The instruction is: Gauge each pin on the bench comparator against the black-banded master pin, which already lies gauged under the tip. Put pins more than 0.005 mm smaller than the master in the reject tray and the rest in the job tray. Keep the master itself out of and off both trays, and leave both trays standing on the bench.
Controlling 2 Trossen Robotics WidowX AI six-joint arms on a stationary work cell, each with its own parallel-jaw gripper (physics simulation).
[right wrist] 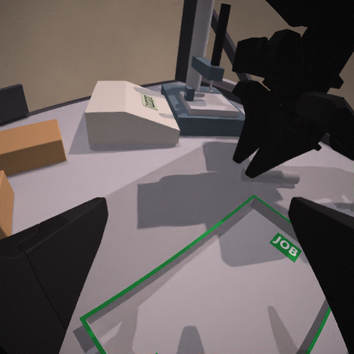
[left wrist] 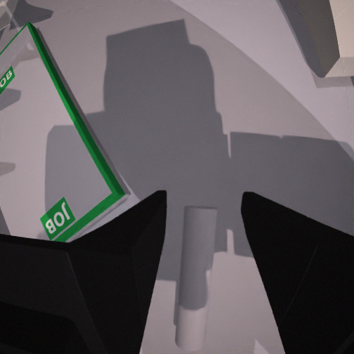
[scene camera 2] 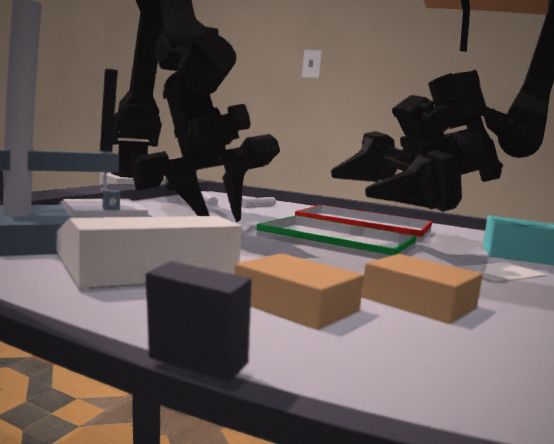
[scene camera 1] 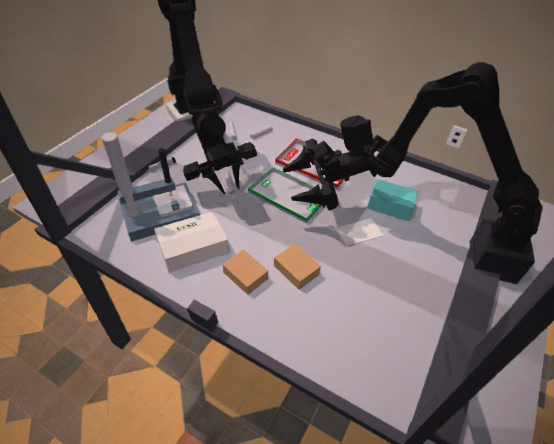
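A grey pin (scene camera 1: 229, 181) (left wrist: 196, 250) (right wrist: 275, 177) lies on the bench by the job tray's corner. My left gripper (scene camera 1: 230, 190) (scene camera 2: 221, 217) (left wrist: 204, 200) (right wrist: 241, 168) is partly open and empty, pointing down above it, its fingers to either side. Two more pins (scene camera 1: 261, 132) (scene camera 1: 233, 130) lie toward the back. A pin (right wrist: 201, 95) lies under the comparator's tip; its band is too small to see. The comparator (scene camera 1: 145, 226) (right wrist: 210, 125) stands at the left in scene camera 1. The green job tray (scene camera 1: 280, 204) (scene camera 2: 325, 239) (left wrist: 95, 214) and red reject tray (scene camera 2: 362, 224) stand on the bench. My right gripper (scene camera 1: 290, 184) (scene camera 2: 350, 183) (right wrist: 200, 206) is open above the trays.
A white readout box (scene camera 1: 195, 245) (scene camera 2: 160, 255) (right wrist: 130, 125) stands beside the comparator, its digits unreadable. Two orange blocks (scene camera 1: 245, 271) (scene camera 1: 297, 266) and a black block (scene camera 1: 202, 315) (scene camera 2: 198, 320) are nearer the front. A teal box (scene camera 1: 392, 200) and white paper (scene camera 1: 362, 232) lie right of the trays.
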